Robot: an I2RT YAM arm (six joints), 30 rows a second.
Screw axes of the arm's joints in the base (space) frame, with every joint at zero. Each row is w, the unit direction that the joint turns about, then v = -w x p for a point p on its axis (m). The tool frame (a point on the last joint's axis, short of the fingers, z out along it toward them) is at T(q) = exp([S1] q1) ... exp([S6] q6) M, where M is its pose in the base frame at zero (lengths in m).
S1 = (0, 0, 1, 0, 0, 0)
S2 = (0, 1, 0, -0.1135, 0, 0.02)
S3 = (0, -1, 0, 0.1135, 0, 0.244)
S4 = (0, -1, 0, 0.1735, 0, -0.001)
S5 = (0, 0, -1, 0, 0.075, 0)
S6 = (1, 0, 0, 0, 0.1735, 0)
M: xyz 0.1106 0 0.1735 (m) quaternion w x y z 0.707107 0 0.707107 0
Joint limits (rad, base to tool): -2.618..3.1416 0..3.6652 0..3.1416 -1.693..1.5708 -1.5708..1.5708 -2.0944..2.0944
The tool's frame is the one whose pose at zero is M.
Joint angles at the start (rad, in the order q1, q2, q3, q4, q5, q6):
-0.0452 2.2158 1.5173 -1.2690 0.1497 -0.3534
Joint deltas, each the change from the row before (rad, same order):
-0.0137 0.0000 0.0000 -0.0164 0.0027 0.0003
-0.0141 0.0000 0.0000 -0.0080 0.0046 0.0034
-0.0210 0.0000 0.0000 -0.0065 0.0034 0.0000
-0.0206 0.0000 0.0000 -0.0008 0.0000 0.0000
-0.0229 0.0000 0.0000 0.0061 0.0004 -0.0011
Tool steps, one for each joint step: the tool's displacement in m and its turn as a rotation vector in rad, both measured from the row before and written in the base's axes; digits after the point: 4 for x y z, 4 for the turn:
-0.0020 -0.0050 0.0007 -0.0017 0.0165 -0.0129
-0.0012 -0.0052 0.0004 -0.0051 0.0078 -0.0153
-0.0014 -0.0076 0.0003 -0.0025 0.0067 -0.0196
-0.0010 -0.0073 0.0000 0.0001 0.0008 -0.0206
-0.0006 -0.0082 -0.0003 -0.0007 -0.0059 -0.0217

